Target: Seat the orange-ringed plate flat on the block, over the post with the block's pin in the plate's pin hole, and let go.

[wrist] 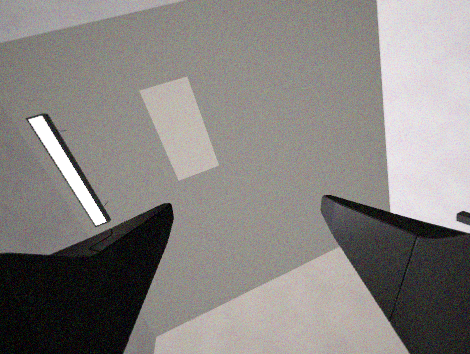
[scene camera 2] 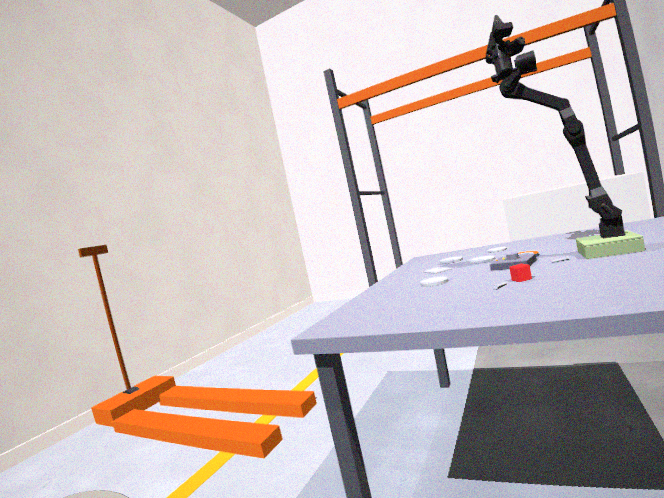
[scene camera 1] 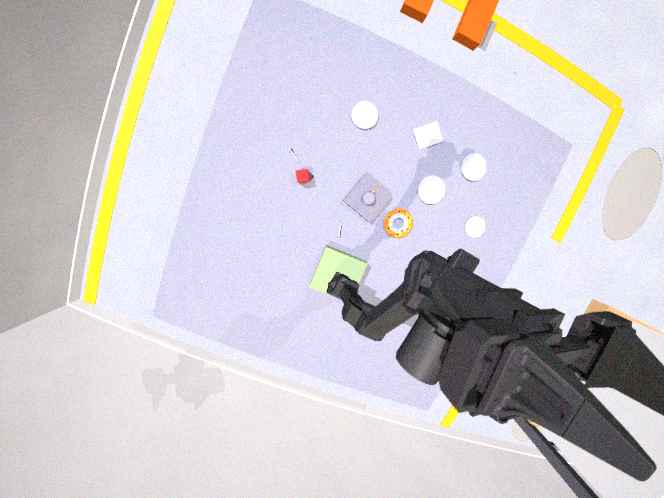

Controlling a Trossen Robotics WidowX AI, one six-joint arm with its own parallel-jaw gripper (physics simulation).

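Places are measured from the arm's base along level axes (x ahead, y left, z up), in metres.
Where they show: gripper, fingertip midpoint: (wrist: 247, 206) (scene camera 2: 493, 24); arm's base, link origin: (scene camera 2: 613, 235) (scene camera 1: 339, 282).
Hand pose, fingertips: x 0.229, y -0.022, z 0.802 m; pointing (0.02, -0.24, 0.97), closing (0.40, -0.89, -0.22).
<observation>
Each offset is from my fingertips to the top centre of the thing. "spot": to the spot under its first point.
The orange-ringed plate {dx +0.068, dy -0.051, dz -0.838 m} (scene camera 1: 388, 226) (scene camera 2: 529, 252) lies on the table beside the grey block, near its right corner in scene camera 1, off the post. The block {dx +0.082, dy +0.098, dz -0.806 m} (scene camera 1: 356, 199) (scene camera 2: 501, 265) is square, with a round post {spot: dx +0.083, dy +0.095, dz -0.806 m} (scene camera 1: 369, 198) in its middle. Small yellow and orange marks show beside the post; which is the pin is too small to tell. My gripper (scene camera 2: 503, 22) (wrist: 247, 206) is open and empty, high above the table and away from plate and block. Its fingers point up, and the wrist view shows ceiling and walls. In scene camera 1 one finger is partly cut off.
A red cube {dx +0.027, dy +0.331, dz -0.809 m} (scene camera 1: 303, 175) (scene camera 2: 520, 272), white discs {dx +0.318, dy +0.259, dz -0.837 m} (scene camera 1: 364, 115) {dx +0.235, dy -0.088, dz -0.839 m} (scene camera 1: 431, 189), a white square {spot: dx +0.387, dy +0.031, dz -0.843 m} (scene camera 1: 428, 135) and two thin pieces {dx +0.073, dy +0.398, dz -0.835 m} (scene camera 1: 294, 154) {dx -0.067, dy +0.121, dz -0.835 m} (scene camera 1: 340, 230) lie around the block. The arm stands on a green box (scene camera 1: 325, 266) (scene camera 2: 611, 246). A tall rack (scene camera 2: 347, 160) stands behind.
</observation>
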